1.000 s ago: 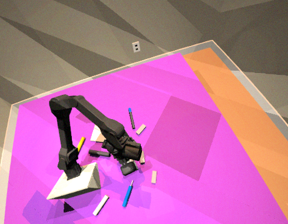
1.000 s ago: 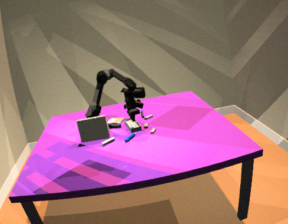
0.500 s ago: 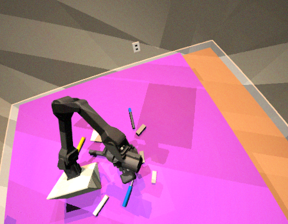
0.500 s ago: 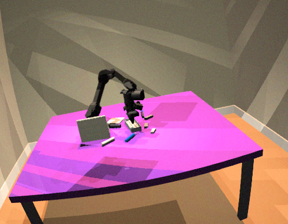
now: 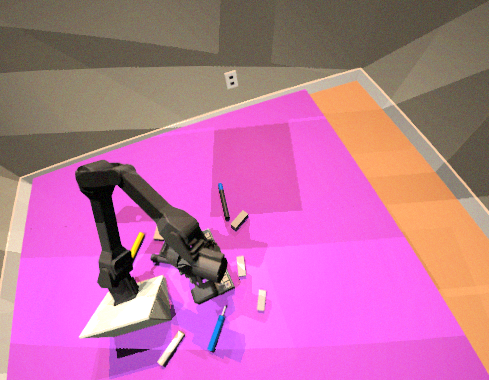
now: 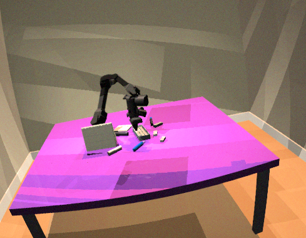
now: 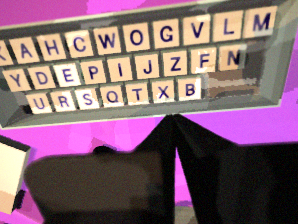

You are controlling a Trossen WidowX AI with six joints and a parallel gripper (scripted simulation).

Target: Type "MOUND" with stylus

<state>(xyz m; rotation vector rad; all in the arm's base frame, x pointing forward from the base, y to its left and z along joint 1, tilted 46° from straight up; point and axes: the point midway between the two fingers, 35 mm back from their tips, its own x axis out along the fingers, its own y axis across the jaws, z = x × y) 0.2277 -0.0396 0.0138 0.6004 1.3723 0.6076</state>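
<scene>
My gripper tip is now 140 mm to the left of the blue stylus and 30 mm above it. Also, from my gripper tip: notepad 210 mm to the left, 70 mm behind, 40 mm below; stylus tip 110 mm to the right, 30 mm below, 20 mm ahead; M key 60 mm to the right, 50 mm ahead, 30 mm below.
</scene>
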